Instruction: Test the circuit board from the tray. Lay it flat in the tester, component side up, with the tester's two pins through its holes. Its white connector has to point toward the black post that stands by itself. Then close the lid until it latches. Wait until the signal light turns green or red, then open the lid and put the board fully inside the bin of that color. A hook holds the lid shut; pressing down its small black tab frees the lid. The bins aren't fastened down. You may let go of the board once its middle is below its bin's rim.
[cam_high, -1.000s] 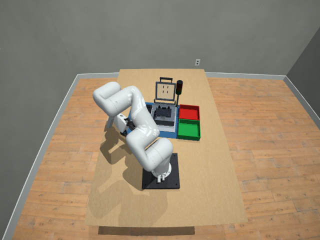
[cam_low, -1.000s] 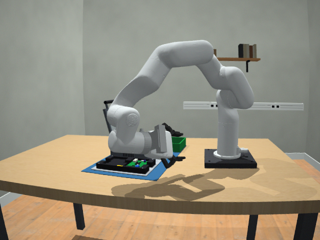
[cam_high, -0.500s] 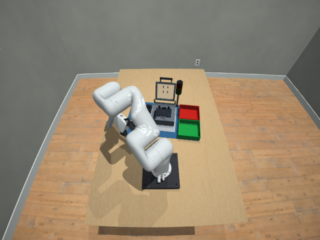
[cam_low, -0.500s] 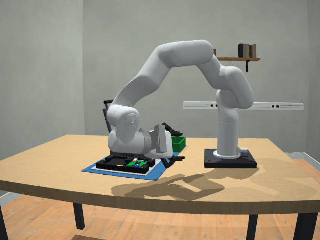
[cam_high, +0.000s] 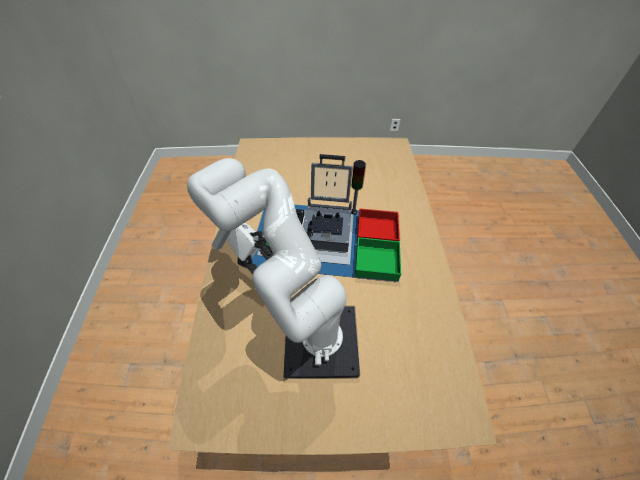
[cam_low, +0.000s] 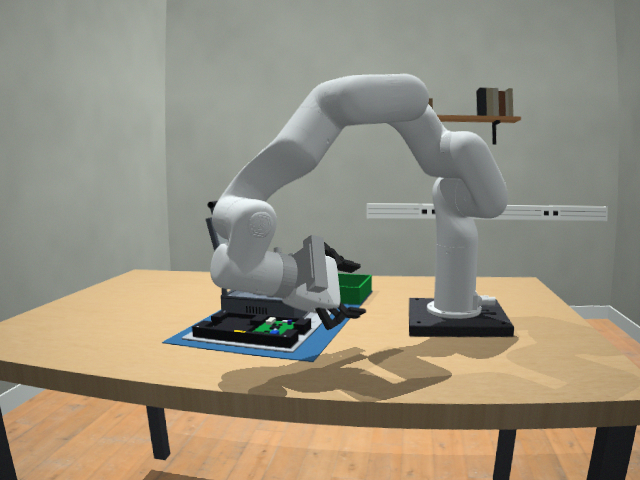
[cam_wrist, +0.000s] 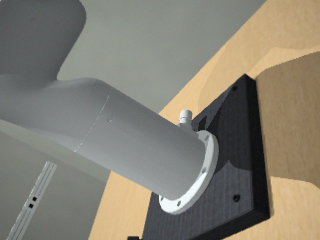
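My hand is 17 cm short of the green circuit board, 10 cm above it and 4 cm to the left of it. From my hand the other things lie so: tester lid 33 cm ahead, 23 cm to the right, 7 cm above; then red bin 42 cm to the right, 23 cm ahead, 10 cm below; then green bin 40 cm to the right, 10 cm below, 8 cm ahead.
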